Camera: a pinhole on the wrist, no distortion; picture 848 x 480 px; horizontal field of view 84.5 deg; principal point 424.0 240.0 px. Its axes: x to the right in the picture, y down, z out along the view. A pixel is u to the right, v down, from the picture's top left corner.
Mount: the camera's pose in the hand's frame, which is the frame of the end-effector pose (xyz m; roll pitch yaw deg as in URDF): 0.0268 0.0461 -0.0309 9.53 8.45 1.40
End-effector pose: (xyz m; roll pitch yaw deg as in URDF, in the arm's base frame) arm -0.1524 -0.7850 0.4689 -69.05 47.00 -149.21
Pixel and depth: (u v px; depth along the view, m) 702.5 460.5 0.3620
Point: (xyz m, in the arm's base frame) -0.1199 -1.1790 0.2285
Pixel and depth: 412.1 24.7 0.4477
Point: -0.2832 -1.1733 0.6467
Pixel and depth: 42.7 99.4 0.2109
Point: -0.0809 -0.9258 0.6322
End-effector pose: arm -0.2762 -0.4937 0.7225 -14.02 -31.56 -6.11
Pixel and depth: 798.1 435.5 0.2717
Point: -0.1151 -0.3404 1.0282
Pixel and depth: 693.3 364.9 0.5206
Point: -0.1300 -0.2945 1.2873
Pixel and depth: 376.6 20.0 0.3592
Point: -0.4224 -0.5813 1.0284
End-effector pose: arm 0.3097 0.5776 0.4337 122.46 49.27 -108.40
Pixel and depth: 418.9 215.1 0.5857
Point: -0.0163 0.8956 0.1204
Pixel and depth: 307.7 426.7 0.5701
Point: -0.2012 0.8993 0.3476
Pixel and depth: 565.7 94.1 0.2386
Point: 0.2076 0.6396 0.2341
